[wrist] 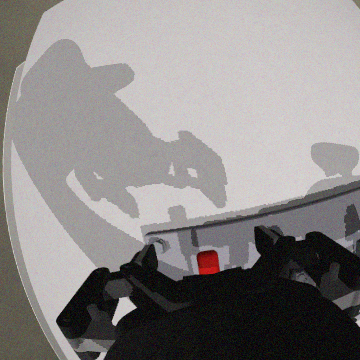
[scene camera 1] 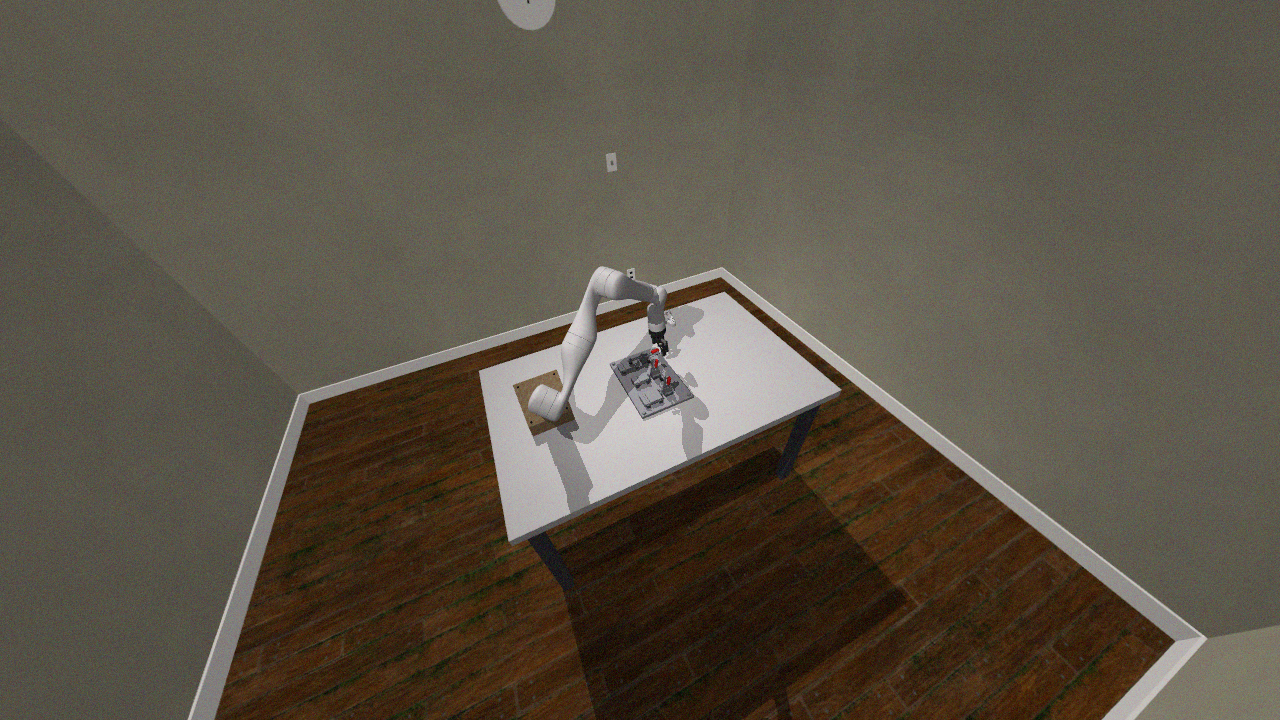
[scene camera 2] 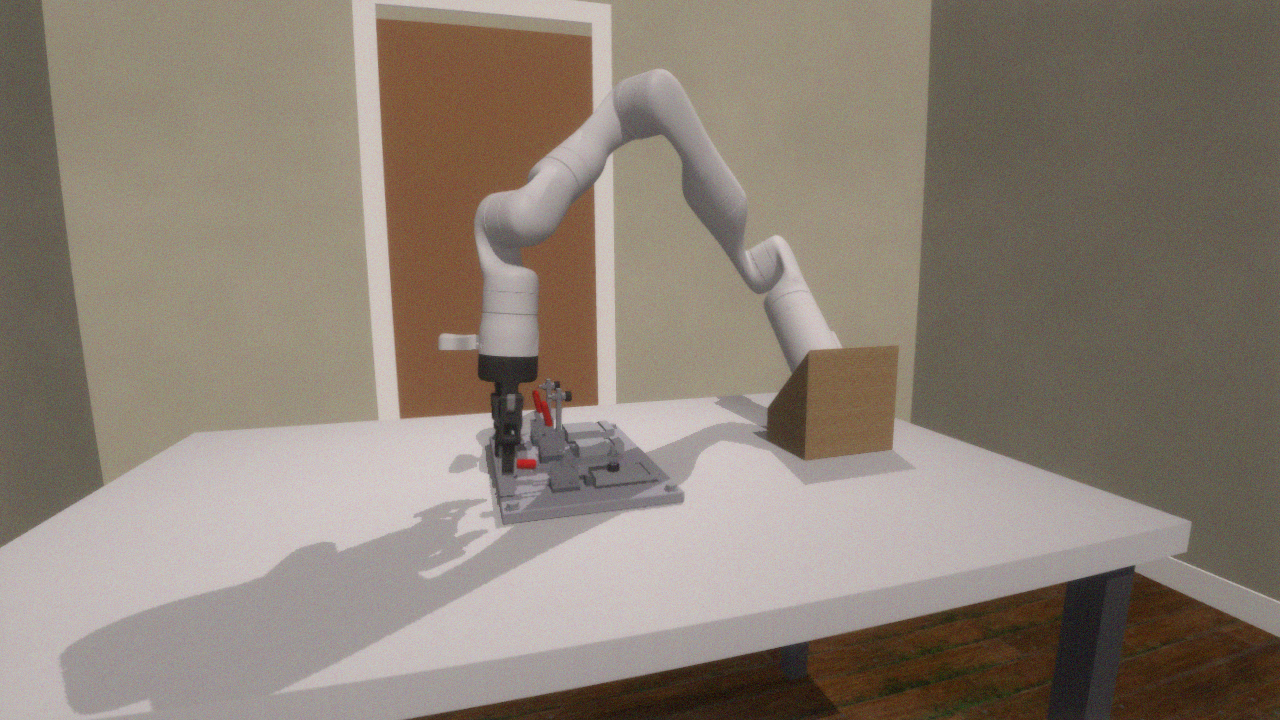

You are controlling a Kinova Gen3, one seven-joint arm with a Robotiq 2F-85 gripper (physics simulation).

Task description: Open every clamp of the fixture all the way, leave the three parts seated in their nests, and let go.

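Pixels of known places: gripper, fingertip midpoint: [wrist: 205,246] [scene camera 1: 659,349] [scene camera 2: 504,466]; arm's base, link origin: [scene camera 2: 825,382].
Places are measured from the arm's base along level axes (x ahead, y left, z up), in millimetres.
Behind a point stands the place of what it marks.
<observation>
The grey fixture plate [scene camera 1: 646,412] @[z -93, x 328, y -207 mm] [scene camera 2: 590,510] @[z -103, x 471, y 114 mm] [wrist: 300,212] @[z -93, x 550, y -72 mm] lies on the table. The near clamp's red handle [scene camera 2: 526,463] @[z -53, x 535, y 48 mm] [wrist: 208,262] @[z -49, x 549, y 38 mm] lies low and level, and its black-tipped spindle [scene camera 2: 613,465] @[z -68, x 419, y 63 mm] is down on the near flat part [scene camera 2: 635,475] @[z -79, x 396, y 84 mm]. The other two clamps' red handles [scene camera 2: 541,407] @[z -7, x 484, y -63 mm] stand steeply, with their arms raised. The middle part [scene camera 2: 597,446] @[z -69, x 407, y -34 mm] and far part [scene camera 2: 588,431] @[z -73, x 388, y -132 mm] sit on the plate; their exact seating is too small to tell. My gripper [scene camera 1: 663,351] @[z -56, x 561, y 37 mm] [scene camera 2: 507,467] @[z -56, x 561, y 37 mm] [wrist: 205,246] @[z -56, x 561, y 37 mm] is open, pointing down at the low handle, which shows between its spread, empty fingers.
The white table [scene camera 1: 751,358] @[z -108, x 899, y -216 mm] [scene camera 2: 850,537] @[z -108, x 224, y 304 mm] [wrist: 280,75] @[z -108, x 715, y -121 mm] carries the fixture. The wooden base block [scene camera 1: 528,386] @[z 53, x -31, y 59 mm] [scene camera 2: 850,402] @[z -19, x 11, y 73 mm] stands under the arm's base. The raised clamp arms [scene camera 2: 558,407] rise beside my gripper. A plate corner bolt [wrist: 159,244] @[z -86, x 566, y 84 mm] is near one finger in the wrist view.
</observation>
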